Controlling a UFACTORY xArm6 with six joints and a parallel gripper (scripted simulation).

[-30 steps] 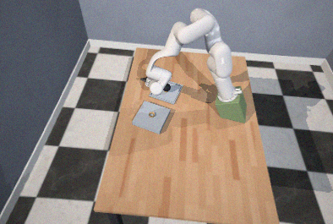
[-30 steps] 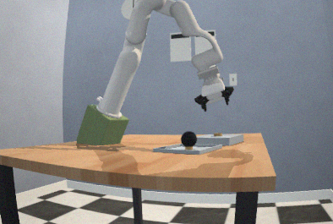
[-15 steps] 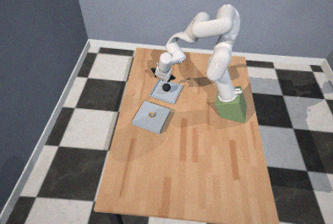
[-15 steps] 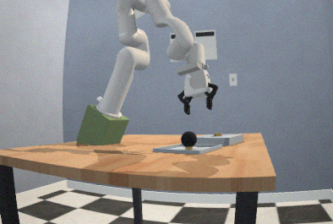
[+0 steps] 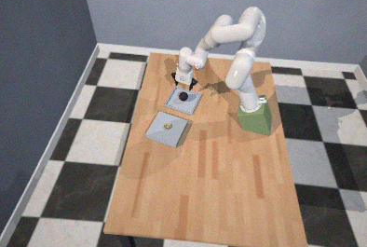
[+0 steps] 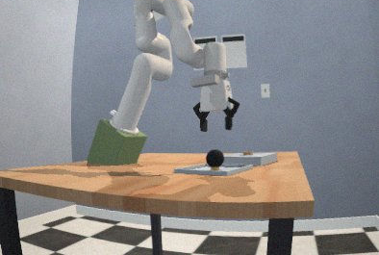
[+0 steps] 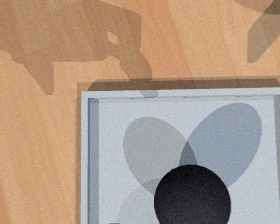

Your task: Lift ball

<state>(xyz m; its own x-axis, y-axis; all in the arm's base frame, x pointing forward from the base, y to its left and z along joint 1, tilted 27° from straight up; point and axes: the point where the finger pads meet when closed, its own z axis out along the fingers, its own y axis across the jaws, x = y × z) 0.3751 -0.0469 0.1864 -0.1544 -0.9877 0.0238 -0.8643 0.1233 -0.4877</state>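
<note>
The black ball is 10 cm below my hand. From my hand the other things lie so: shallow grey tray (14 cm below).
</note>
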